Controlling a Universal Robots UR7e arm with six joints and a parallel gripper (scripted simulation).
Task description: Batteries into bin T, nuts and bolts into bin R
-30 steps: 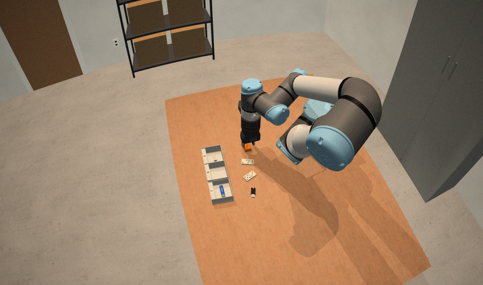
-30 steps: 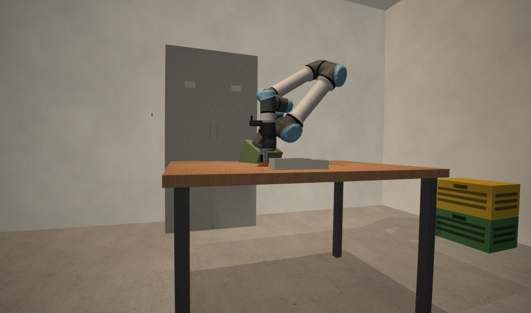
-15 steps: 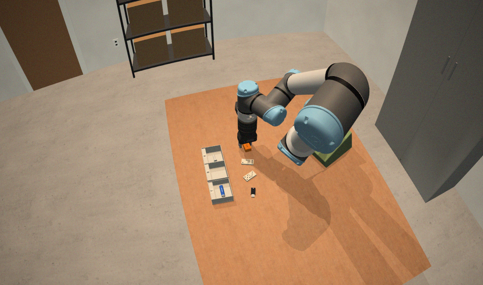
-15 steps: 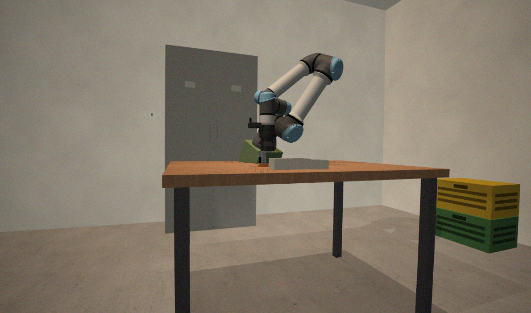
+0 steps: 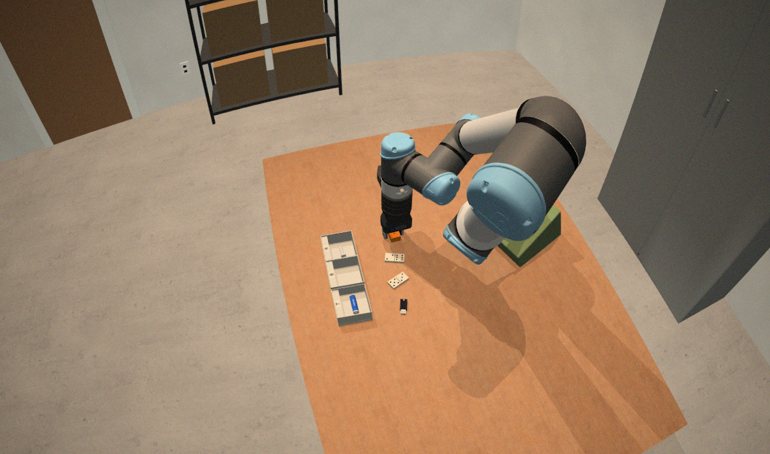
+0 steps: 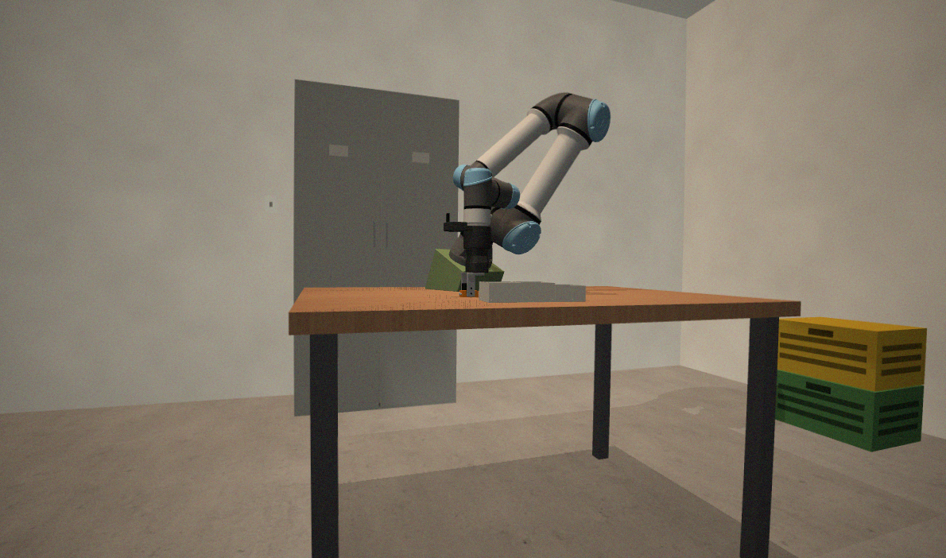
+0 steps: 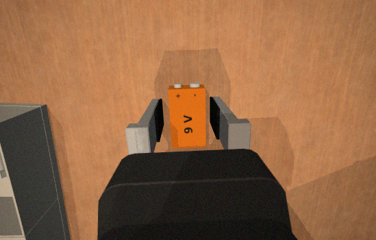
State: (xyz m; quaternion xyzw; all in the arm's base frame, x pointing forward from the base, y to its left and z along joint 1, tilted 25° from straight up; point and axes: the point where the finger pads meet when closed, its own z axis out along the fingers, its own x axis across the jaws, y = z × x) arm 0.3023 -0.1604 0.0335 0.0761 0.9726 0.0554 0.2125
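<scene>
My gripper is now 1 cm to the left of the orange 9 V battery and 1 cm above it. Also, from my hand: black USB stick 8 cm ahead, 22 cm to the left, 2 cm below; then grey bolt 15 cm ahead, 1 cm to the left, 1 cm below; then grey bin row 18 cm ahead, 9 cm to the left.
</scene>
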